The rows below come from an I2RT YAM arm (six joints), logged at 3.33 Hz.
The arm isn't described. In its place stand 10 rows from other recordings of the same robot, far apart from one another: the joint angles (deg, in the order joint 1, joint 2, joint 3, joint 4, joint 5, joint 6), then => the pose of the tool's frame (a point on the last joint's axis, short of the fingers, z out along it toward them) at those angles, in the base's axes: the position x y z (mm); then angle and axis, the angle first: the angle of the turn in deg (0 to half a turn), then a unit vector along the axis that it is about.
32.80 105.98 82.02 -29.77 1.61 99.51 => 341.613 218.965 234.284 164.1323 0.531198 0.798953 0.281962
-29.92 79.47 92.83 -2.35 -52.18 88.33 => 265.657 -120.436 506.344 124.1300 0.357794 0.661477 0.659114
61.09 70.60 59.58 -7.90 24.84 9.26 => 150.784 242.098 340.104 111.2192 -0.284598 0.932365 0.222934
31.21 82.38 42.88 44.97 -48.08 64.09 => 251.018 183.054 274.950 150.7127 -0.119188 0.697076 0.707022
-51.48 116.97 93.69 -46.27 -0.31 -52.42 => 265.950 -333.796 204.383 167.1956 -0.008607 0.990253 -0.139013
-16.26 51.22 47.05 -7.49 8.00 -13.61 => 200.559 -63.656 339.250 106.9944 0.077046 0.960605 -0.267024
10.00 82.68 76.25 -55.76 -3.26 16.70 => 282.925 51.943 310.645 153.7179 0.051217 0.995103 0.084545
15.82 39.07 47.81 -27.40 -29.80 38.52 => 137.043 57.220 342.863 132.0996 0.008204 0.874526 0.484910
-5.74 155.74 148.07 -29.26 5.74 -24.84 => 595.610 -63.448 182.992 130.5103 -0.138945 0.974329 -0.177135
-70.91 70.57 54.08 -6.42 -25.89 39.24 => 106.852 -261.214 309.181 110.6310 0.723719 0.688951 0.039728
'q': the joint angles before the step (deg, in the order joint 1, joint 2, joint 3, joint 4, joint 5, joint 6). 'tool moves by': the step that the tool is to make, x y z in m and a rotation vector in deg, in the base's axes. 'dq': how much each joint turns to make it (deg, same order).
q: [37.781 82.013 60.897 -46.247 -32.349 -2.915]
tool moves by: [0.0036 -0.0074 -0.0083 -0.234 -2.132 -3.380]
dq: [-1.461 -1.065 -3.042 4.245 2.120 1.361]
